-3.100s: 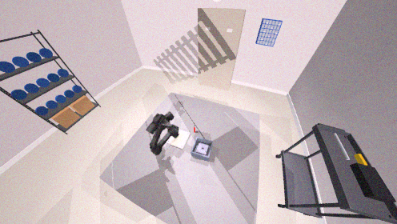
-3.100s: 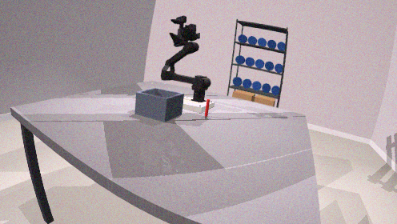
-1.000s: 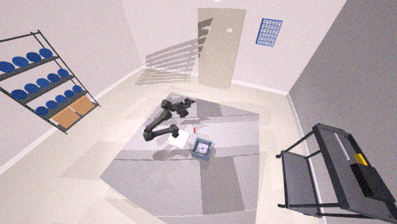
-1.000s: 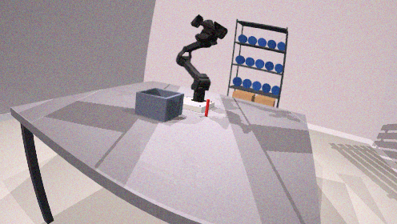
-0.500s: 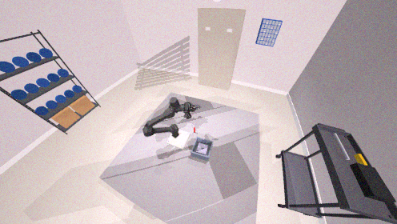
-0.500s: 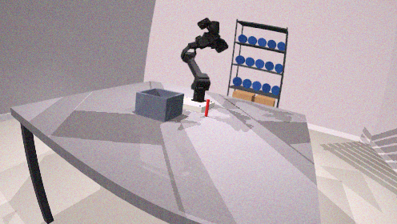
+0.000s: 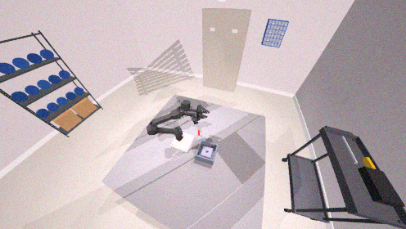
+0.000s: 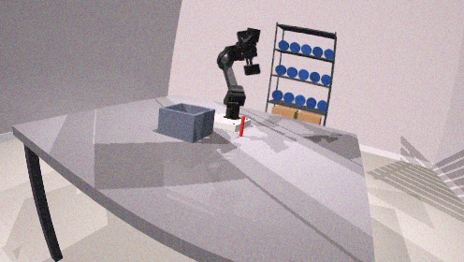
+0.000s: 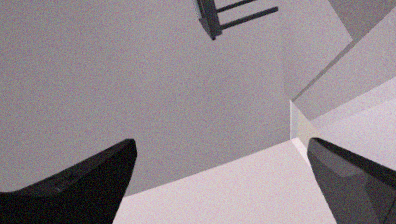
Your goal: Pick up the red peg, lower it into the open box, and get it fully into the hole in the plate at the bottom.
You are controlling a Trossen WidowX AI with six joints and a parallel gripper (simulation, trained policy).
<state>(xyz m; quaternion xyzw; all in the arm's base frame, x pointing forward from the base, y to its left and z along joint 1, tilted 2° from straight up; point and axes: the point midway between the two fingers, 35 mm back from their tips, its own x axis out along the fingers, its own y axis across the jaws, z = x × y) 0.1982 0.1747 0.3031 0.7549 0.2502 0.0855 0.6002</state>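
My gripper tip is now 9 cm past the red peg, 3 cm to the left of it and 29 cm above it. From my gripper tip the other things lie so: blue-grey box (9 cm ahead, 17 cm to the right, 30 cm below); then plate (9 cm ahead, 17 cm to the right, 28 cm below).
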